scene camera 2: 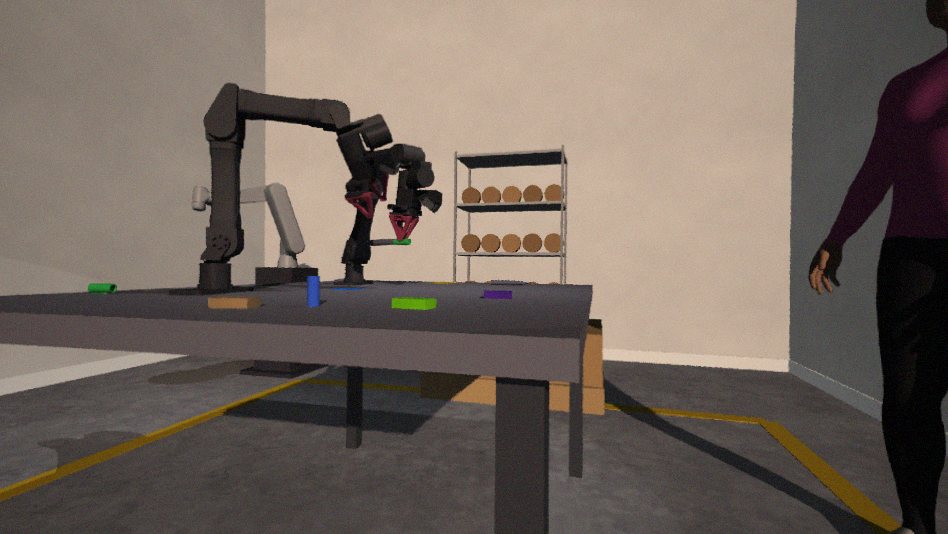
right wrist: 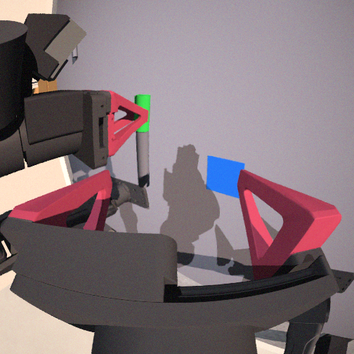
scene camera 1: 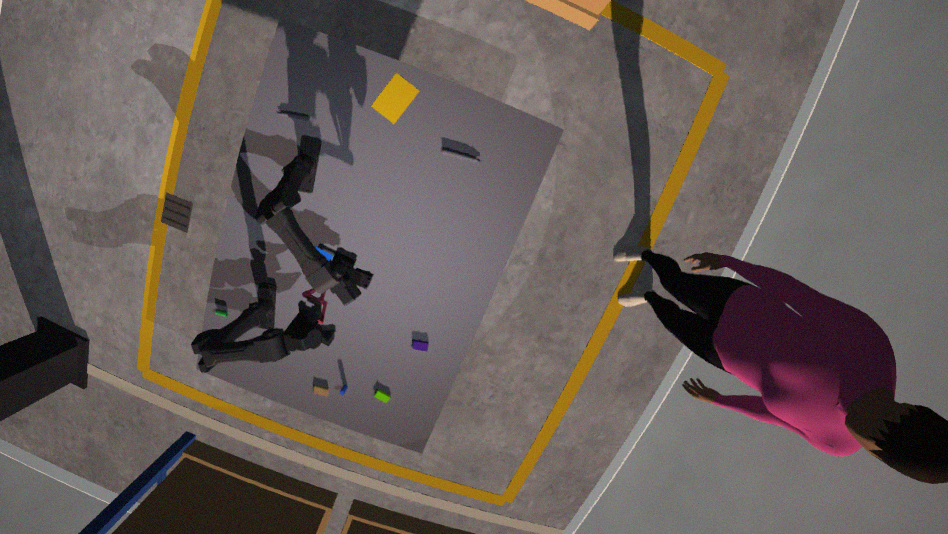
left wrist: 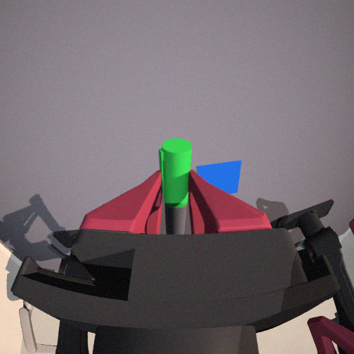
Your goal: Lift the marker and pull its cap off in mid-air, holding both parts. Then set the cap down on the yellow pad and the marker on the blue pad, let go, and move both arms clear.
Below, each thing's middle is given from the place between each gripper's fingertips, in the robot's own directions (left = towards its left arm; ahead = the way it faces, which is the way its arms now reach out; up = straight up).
Labels:
My right gripper is now 110 mm past the blue pad (right wrist: 222,174), 30 mm to the right of it and 220 mm above it. From my right hand the other things lie so: yellow pad (scene camera 1: 397,95) 60 mm behind, 680 mm to the left, 220 mm below.
Now: left hand 13 cm past the blue pad, 8 cm to the left of it and 14 cm above it. The rest, counted from my left hand: yellow pad: 7 cm behind, 57 cm to the left, 14 cm below.

